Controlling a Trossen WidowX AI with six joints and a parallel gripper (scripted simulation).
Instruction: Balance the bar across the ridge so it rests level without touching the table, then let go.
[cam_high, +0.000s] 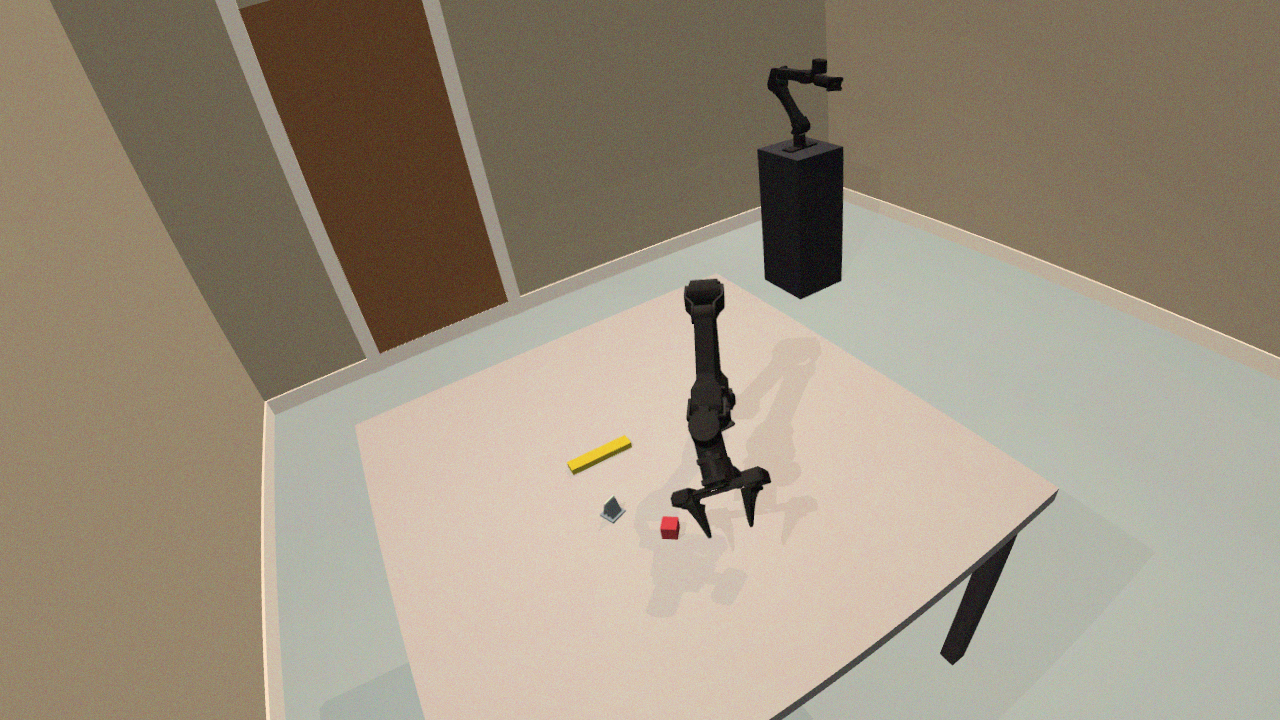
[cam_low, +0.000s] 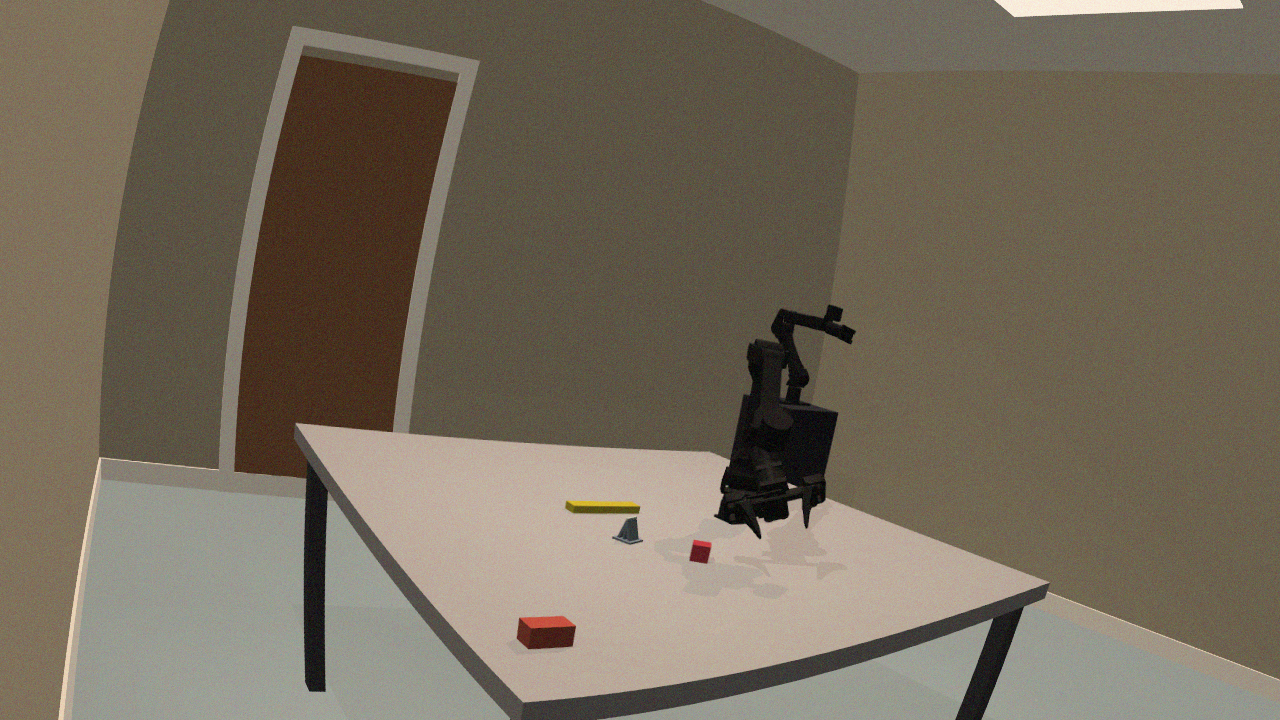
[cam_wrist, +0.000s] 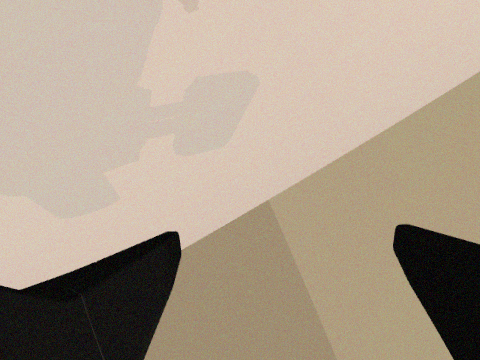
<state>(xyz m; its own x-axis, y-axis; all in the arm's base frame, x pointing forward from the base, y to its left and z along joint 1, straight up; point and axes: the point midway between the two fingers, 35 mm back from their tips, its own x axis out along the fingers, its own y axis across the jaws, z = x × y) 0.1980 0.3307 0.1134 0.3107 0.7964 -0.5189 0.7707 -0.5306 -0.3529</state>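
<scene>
Now: the yellow bar 430 mm to the right of my gripper tip, 90 mm below it and 80 mm ahead of it. From my gripper tip the other things lie so: red cube (140 mm to the right, 80 mm below, 60 mm ahead).
</scene>
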